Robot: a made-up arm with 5 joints. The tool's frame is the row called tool. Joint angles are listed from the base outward. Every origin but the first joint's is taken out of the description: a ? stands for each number. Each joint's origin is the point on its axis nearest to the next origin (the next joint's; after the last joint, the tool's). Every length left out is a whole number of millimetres.
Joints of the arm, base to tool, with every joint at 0 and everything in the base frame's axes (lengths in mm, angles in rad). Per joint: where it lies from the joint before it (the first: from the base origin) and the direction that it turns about. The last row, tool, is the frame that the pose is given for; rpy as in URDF.
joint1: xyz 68 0 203 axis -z
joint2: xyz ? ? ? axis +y
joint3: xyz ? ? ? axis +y
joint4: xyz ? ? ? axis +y
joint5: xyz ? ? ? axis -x
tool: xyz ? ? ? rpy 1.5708 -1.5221 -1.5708
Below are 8 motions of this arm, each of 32 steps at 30 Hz.
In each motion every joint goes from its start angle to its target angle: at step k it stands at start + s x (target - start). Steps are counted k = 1, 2, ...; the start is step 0. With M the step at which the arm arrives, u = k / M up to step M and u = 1 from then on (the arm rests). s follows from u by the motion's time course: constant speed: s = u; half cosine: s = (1 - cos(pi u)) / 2; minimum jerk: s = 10 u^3 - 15 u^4 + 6 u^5.
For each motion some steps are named. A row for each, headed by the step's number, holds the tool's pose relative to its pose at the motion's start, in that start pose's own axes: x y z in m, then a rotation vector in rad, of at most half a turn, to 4 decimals.
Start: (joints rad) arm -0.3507 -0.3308 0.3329 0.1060 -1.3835
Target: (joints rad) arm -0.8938 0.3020 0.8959 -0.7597 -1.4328
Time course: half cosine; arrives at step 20
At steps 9, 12, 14, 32:
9: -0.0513 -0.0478 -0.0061 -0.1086 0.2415 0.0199
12: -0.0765 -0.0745 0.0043 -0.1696 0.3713 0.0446
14: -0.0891 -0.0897 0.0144 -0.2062 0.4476 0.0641
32: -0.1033 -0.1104 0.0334 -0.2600 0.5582 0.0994

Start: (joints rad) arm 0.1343 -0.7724 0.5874 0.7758 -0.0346
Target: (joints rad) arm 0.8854 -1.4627 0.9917 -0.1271 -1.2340
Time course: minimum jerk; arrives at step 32
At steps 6, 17, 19, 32:
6: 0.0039 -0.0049 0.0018 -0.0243 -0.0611 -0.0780
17: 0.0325 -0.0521 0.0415 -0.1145 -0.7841 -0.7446
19: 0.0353 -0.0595 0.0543 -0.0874 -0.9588 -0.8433
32: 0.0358 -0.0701 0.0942 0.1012 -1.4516 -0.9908

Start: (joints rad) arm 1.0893 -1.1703 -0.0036 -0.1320 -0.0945
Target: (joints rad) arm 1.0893 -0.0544 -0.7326 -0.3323 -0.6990
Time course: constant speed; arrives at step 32
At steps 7, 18, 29, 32:
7: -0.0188 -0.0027 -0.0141 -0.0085 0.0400 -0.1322
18: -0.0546 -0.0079 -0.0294 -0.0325 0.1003 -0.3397
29: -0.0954 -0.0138 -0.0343 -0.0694 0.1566 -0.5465
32: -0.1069 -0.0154 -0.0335 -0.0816 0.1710 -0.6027

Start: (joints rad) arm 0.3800 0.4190 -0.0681 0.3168 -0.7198
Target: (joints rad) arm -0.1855 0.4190 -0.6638 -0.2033 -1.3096
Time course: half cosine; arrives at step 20
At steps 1, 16, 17, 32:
1: 0.0001 0.0011 0.0001 0.0068 -0.0030 -0.0015
16: -0.0165 0.1402 0.0919 1.1246 -0.0510 -0.3899
17: -0.0179 0.1440 0.0988 1.1775 -0.0345 -0.4141
32: -0.0196 0.1484 0.1082 1.2475 -0.0100 -0.4471

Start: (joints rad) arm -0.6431 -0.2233 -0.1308 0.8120 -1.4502
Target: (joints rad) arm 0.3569 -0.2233 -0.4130 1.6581 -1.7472
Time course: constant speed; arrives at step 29
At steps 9, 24, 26, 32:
9: 0.0516 -0.0154 0.0121 -0.1807 -0.2615 -0.2526
24: 0.1083 -0.0508 0.0624 -0.4117 -0.6738 -0.7651
26: 0.1122 -0.0557 0.0707 -0.4351 -0.7256 -0.8411
32: 0.1165 -0.0630 0.0835 -0.4665 -0.8016 -0.9582

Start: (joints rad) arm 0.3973 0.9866 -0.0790 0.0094 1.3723
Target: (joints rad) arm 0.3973 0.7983 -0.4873 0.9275 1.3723
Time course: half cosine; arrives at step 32
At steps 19, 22, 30, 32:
19: 0.0045 -0.0177 0.0180 0.2011 0.0508 0.0000
22: 0.0052 -0.0207 0.0236 0.2425 0.0612 0.0000
30: 0.0063 -0.0251 0.0340 0.3087 0.0779 0.0000
32: 0.0064 -0.0253 0.0345 0.3117 0.0787 0.0000

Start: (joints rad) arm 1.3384 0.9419 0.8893 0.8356 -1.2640
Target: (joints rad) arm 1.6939 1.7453 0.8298 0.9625 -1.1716
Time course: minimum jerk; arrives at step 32
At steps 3, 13, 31, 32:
3: -0.0001 -0.0004 -0.0004 -0.0054 0.0038 -0.0005
13: -0.0076 -0.0185 -0.0143 -0.2451 0.1837 -0.0081
31: -0.0353 -0.0590 -0.0219 -0.7119 0.6078 0.0710
32: -0.0353 -0.0590 -0.0219 -0.7121 0.6080 0.0711

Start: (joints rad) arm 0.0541 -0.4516 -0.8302 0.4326 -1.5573
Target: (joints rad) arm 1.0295 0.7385 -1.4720 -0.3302 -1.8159
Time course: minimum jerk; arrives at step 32
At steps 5, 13, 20, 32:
5: 0.0027 -0.0024 -0.0028 0.0071 -0.0188 0.0142
13: 0.0407 -0.0254 -0.0218 0.0852 -0.1967 0.1632
20: 0.1116 -0.0437 -0.0143 0.2008 -0.3991 0.3817
32: 0.1610 -0.0428 0.0160 0.2826 -0.5157 0.5475

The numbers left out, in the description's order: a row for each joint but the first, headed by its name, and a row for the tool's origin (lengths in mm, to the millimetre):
joint2: 26 9 0
joint3: 17 0 69
joint4: 88 0 3
joint5: 81 0 0
tool: 0 0 0

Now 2 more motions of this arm.
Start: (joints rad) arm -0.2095 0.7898 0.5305 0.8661 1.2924
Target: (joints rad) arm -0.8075 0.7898 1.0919 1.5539 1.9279
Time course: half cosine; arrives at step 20
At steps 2, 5, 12, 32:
2: -0.0002 0.0035 -0.0010 0.0263 0.0178 0.0274
5: -0.0027 0.0205 -0.0047 0.1600 0.1055 0.1595
12: -0.0285 0.0813 0.0025 0.7712 0.4435 0.5976
32: -0.0474 0.1092 0.0256 1.2358 0.6306 0.7400

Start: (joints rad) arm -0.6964 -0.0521 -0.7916 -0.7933 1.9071
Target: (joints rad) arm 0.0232 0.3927 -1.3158 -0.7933 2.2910
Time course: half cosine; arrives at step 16
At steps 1, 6, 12, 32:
1: -0.0005 0.0004 0.0000 -0.0009 -0.0002 0.0106
6: -0.0190 0.0111 0.0016 -0.0290 -0.0081 0.3399
12: -0.0595 0.0179 0.0069 -0.0877 -0.0272 0.9387
32: -0.0711 0.0164 0.0087 -0.1055 -0.0334 1.0993

